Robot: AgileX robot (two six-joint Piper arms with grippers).
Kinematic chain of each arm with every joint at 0, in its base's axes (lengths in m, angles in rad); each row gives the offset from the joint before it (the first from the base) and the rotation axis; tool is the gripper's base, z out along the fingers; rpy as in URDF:
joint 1: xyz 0 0 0.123 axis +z
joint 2: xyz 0 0 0 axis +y
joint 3: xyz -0.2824 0 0.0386 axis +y
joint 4: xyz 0.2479 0 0.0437 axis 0.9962 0 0.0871
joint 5: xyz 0 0 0 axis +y
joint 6: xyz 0.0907 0 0.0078 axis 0.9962 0 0.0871
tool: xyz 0 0 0 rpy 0 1.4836 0
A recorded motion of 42 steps. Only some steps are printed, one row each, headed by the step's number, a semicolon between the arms.
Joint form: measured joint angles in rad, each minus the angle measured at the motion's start. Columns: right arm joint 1, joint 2, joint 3, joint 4, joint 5, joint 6; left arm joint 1, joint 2, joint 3, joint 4, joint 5, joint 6.
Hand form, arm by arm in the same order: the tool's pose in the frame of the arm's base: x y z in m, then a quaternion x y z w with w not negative. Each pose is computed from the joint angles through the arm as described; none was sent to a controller.
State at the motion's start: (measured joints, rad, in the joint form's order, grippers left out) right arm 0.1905 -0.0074 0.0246 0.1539 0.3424 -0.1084; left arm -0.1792 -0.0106 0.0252 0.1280 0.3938 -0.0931
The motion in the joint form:
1: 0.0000 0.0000 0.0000 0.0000 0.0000 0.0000; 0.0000 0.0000 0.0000 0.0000 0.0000 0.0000
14: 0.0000 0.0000 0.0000 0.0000 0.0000 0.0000; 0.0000 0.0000 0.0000 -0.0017 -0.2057 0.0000
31: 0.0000 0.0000 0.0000 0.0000 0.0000 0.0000; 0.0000 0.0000 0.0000 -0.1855 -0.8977 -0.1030
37: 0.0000 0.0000 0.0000 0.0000 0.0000 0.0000; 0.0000 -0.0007 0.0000 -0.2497 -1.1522 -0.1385
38: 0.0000 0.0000 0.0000 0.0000 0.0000 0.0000; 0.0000 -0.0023 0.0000 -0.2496 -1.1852 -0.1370
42: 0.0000 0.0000 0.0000 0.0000 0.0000 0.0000; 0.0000 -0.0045 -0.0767 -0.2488 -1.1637 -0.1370
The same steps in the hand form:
1: 0.0517 0.0148 0.1747 -0.07665 0.79162 0.08902 0.59961; 0.0520 -0.0049 0.1701 0.06835 0.80723 -0.02528 0.58572
14: 0.0517 0.0148 0.1747 -0.07665 0.79162 0.08902 0.59961; 0.0556 -0.0079 0.1882 0.07048 0.74291 -0.04051 0.66444
31: 0.0517 0.0148 0.1747 -0.07665 0.79162 0.08902 0.59961; 0.0419 -0.0050 0.2481 -0.02823 0.47650 -0.17914 0.86027
37: 0.0517 0.0148 0.1747 -0.07665 0.79162 0.08902 0.59961; 0.0280 0.0026 0.2654 -0.06437 0.35896 -0.21535 0.90588
38: 0.0517 0.0148 0.1747 -0.07665 0.79162 0.08902 0.59961; 0.0256 0.0033 0.2674 -0.06405 0.34285 -0.21504 0.91220
42: 0.0517 0.0148 0.1747 -0.07665 0.79162 0.08902 0.59961; 0.0176 0.0046 0.2895 -0.06167 0.31589 -0.21948 0.92100

